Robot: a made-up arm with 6 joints. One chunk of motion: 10 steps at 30 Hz.
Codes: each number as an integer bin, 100 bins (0 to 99) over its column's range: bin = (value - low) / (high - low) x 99, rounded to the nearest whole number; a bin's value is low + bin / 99 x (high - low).
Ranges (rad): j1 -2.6..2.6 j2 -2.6..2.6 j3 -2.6..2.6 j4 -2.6..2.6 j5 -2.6..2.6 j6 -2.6..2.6
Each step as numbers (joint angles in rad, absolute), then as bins.
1 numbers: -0.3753 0.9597 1.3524 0.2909 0.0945 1.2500
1 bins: 42 68 75 55 51 73
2 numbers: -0.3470 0.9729 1.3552 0.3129 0.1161 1.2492
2 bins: 43 68 75 55 52 73
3 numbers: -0.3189 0.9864 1.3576 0.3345 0.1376 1.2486
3 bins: 43 68 75 56 52 73
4 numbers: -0.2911 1.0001 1.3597 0.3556 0.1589 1.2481
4 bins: 44 69 75 56 53 73
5 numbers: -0.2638 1.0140 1.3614 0.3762 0.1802 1.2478
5 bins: 44 69 75 57 53 73
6 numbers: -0.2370 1.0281 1.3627 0.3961 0.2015 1.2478
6 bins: 45 69 75 57 53 73
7 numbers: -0.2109 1.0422 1.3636 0.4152 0.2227 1.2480
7 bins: 45 69 75 57 54 73
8 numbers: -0.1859 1.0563 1.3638 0.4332 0.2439 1.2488
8 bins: 46 70 75 58 54 73
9 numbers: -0.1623 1.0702 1.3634 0.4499 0.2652 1.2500
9 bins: 46 70 75 58 55 73
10 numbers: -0.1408 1.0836 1.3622 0.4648 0.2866 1.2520
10 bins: 47 70 75 58 55 73
